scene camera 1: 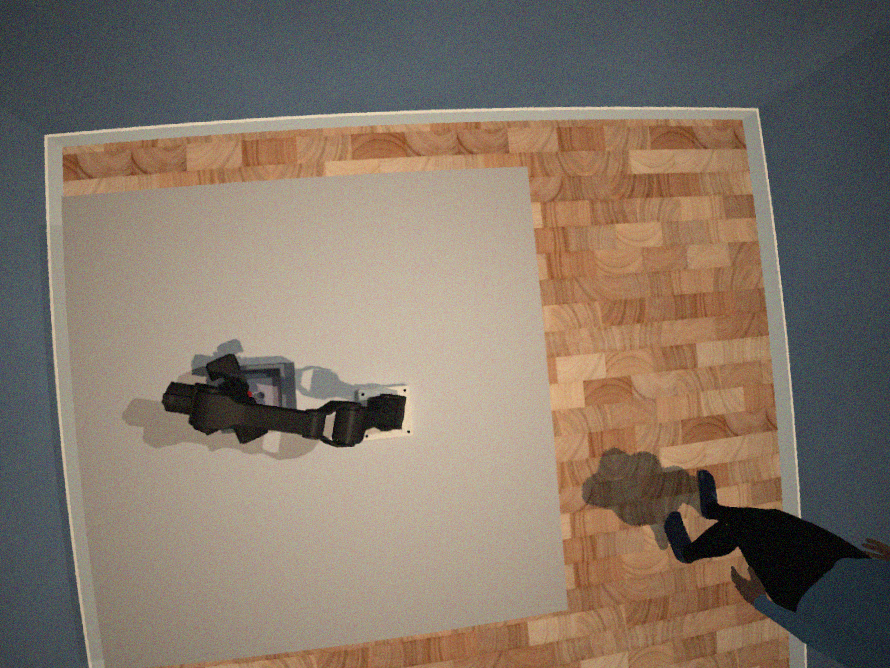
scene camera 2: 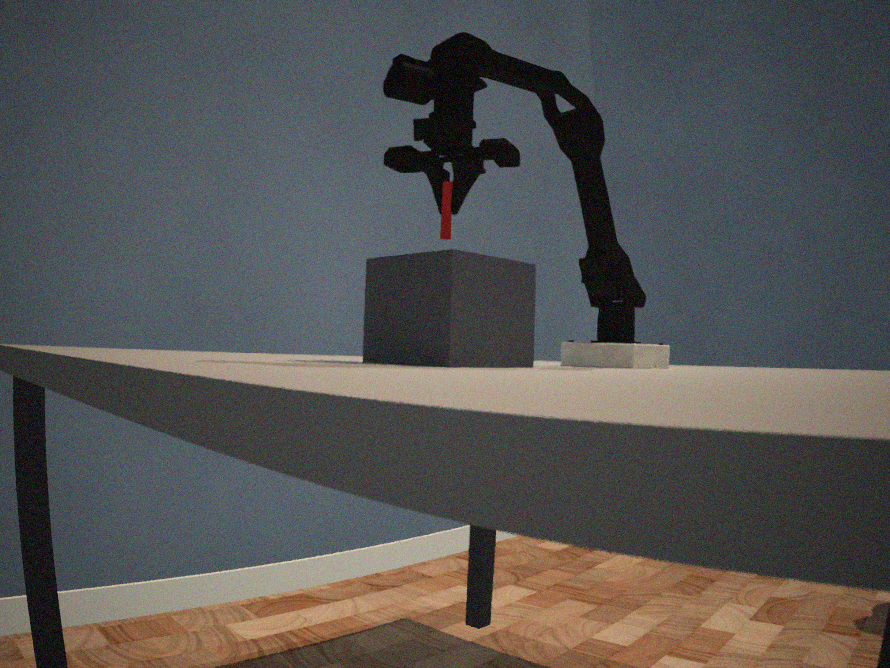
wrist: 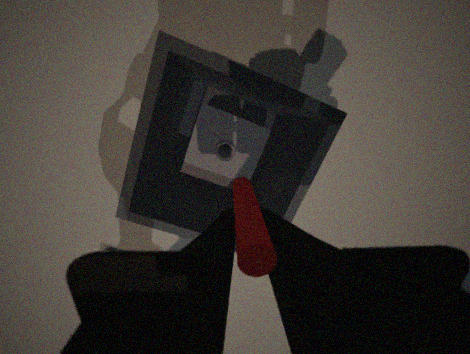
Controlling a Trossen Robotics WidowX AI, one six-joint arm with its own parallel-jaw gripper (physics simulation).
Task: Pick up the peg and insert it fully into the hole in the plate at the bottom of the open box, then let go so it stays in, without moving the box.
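Places are measured from the arm's base along level axes (x ahead, y left, z up), in millimetres.
Pixels of known places: gripper, fingertip midpoint: (scene camera 1: 247,394) (scene camera 2: 448,214) (wrist: 245,215); arm's base at its link origin: (scene camera 1: 392,407) (scene camera 2: 616,343).
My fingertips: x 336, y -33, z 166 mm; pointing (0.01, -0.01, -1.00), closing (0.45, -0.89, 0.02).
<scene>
For each thing: its top centre in the pictures, then the offset to it from my fingertips. Level surfaces: height alone.
- red peg at its top centre: (wrist: 259,262) (scene camera 2: 447,182) (scene camera 1: 239,397) dz +45, dx +5, dy +3 mm
- grey open box at its top centre: (wrist: 225,167) (scene camera 2: 451,260) (scene camera 1: 252,398) dz -66, dx +4, dy +15 mm
- light plate at its top centre: (wrist: 225,151) (scene camera 1: 260,395) dz -143, dx +4, dy +15 mm
- table at its surface level: dz -204 mm
The red peg (scene camera 1: 249,394) (scene camera 2: 446,209) (wrist: 252,235) is held nearly upright, its lower end a little above the rim level of the box in the second scene view. My gripper (scene camera 2: 448,208) (wrist: 245,215) is shut on the peg, above the box. The grey open box (scene camera 1: 287,381) (scene camera 2: 449,309) (wrist: 140,130) stands on the table, partly covered by the arm in the first scene view. In the wrist view the light plate (wrist: 205,165) lies at the box's bottom, with a round dark hole (wrist: 225,150). The peg's far end shows below the hole there, near the plate's lower edge.
The arm's pale base plate (scene camera 1: 396,433) (scene camera 2: 614,355) stands on the table (scene camera 1: 359,273) (scene camera 2: 718,402), to the right of the box in both scene views. A person (scene camera 1: 776,539) shows on the wooden floor beyond the table, at the lower right of the first scene view.
</scene>
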